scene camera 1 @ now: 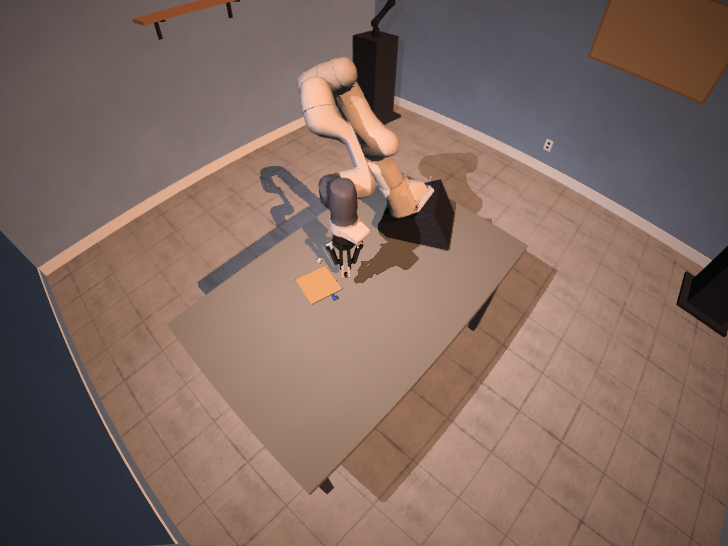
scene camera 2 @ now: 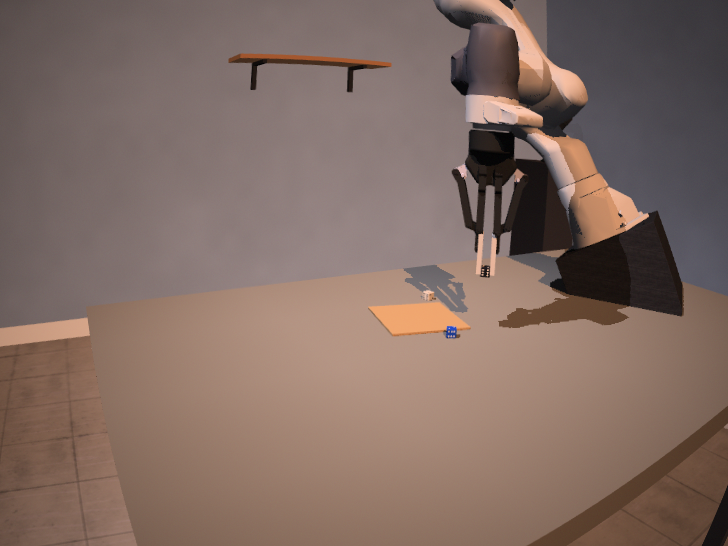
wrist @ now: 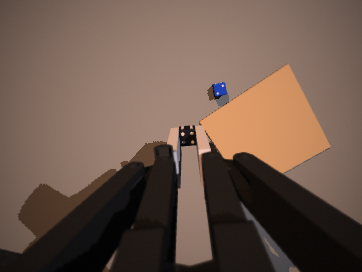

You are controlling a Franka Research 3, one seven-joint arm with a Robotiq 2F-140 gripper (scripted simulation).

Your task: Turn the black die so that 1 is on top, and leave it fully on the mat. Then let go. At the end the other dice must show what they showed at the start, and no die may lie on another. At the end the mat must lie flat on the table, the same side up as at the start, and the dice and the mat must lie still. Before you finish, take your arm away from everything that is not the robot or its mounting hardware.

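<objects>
Orange mat: visible in scene camera 1 (319, 284), scene camera 2, the wrist view. Same spot on the mat: (scene camera 2: 411, 320) and (wrist: 272, 120).
</objects>
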